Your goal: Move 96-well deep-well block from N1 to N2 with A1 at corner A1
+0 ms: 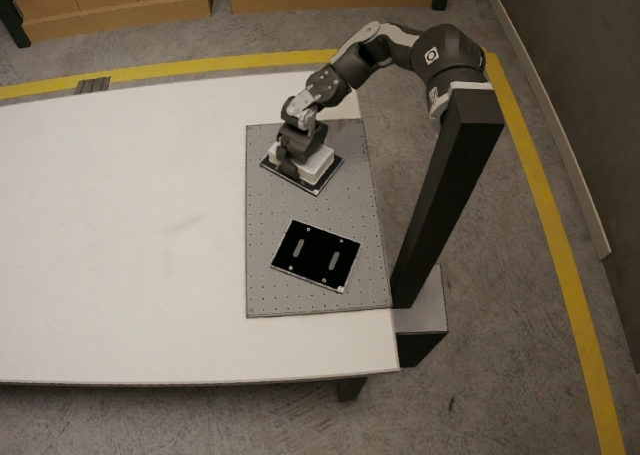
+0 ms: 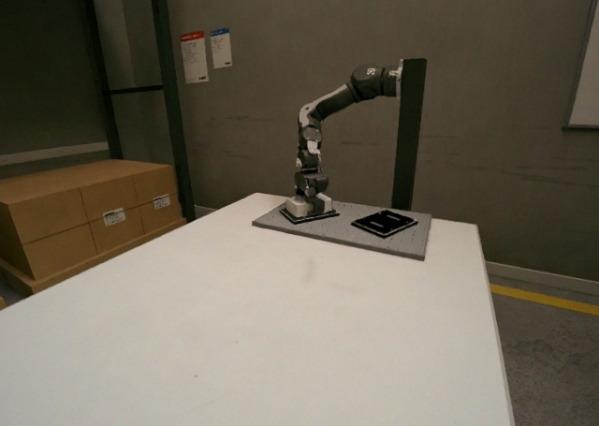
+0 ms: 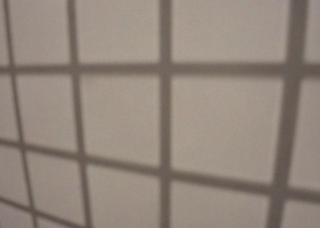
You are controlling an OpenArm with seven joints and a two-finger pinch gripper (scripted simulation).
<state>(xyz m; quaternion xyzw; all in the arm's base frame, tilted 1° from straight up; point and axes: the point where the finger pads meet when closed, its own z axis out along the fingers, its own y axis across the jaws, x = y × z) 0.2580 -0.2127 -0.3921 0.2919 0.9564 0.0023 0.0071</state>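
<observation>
My hand is 3 cm past the nest, 24 cm to the right of it and 1 cm above it. Round my hand: white deep-well block 1 cm above.
</observation>
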